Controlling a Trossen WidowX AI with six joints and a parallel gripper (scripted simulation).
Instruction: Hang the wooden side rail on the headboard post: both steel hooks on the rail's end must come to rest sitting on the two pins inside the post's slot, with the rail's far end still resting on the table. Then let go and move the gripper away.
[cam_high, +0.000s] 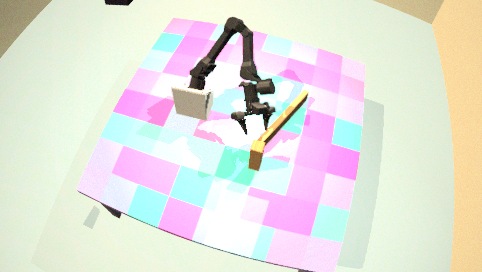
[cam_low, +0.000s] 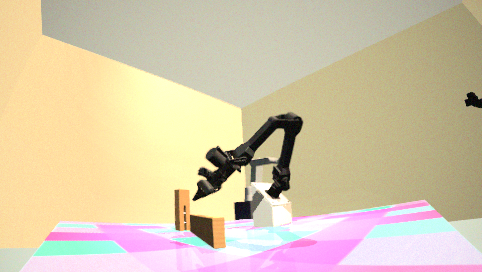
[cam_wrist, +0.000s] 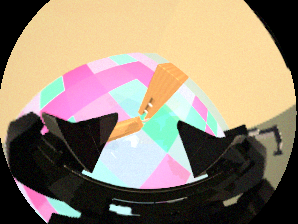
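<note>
Now: the headboard post 20 mm ahead of my gripper tip, 80 mm to the right of it and 50 mm below it.
</note>
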